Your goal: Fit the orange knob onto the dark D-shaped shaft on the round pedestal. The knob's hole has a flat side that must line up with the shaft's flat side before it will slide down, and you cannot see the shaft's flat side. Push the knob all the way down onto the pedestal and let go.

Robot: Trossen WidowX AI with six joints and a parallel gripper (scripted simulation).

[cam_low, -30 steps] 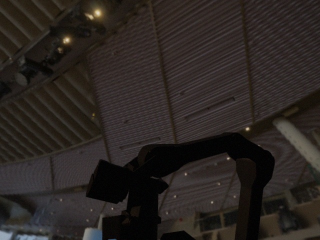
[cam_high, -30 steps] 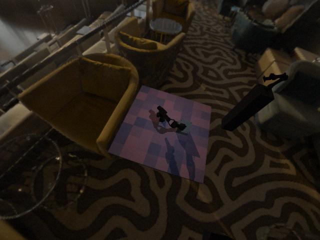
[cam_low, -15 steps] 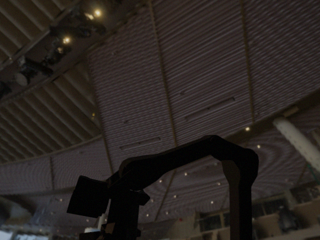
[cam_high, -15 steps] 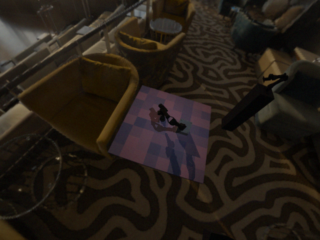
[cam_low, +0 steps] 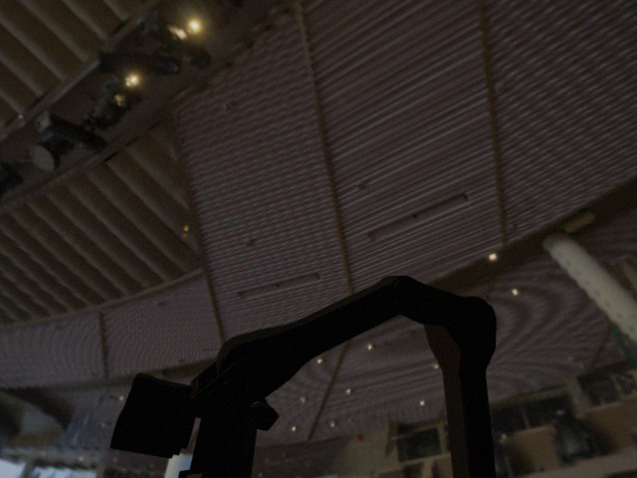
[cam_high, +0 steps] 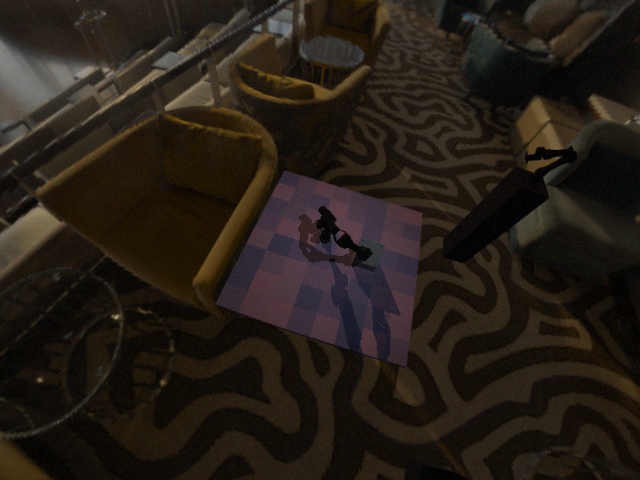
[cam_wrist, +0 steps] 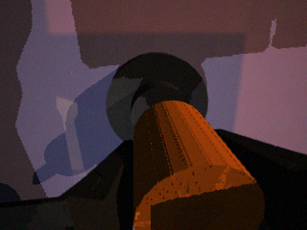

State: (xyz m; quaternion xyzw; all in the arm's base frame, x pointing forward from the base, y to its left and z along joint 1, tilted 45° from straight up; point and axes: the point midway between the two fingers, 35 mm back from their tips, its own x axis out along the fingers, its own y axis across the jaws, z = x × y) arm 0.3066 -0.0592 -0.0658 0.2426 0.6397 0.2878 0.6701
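Now: the dark round pedestal 6 cm below my gripper tip. From my gripper tip the other things lie so: orange knob (2 cm above).
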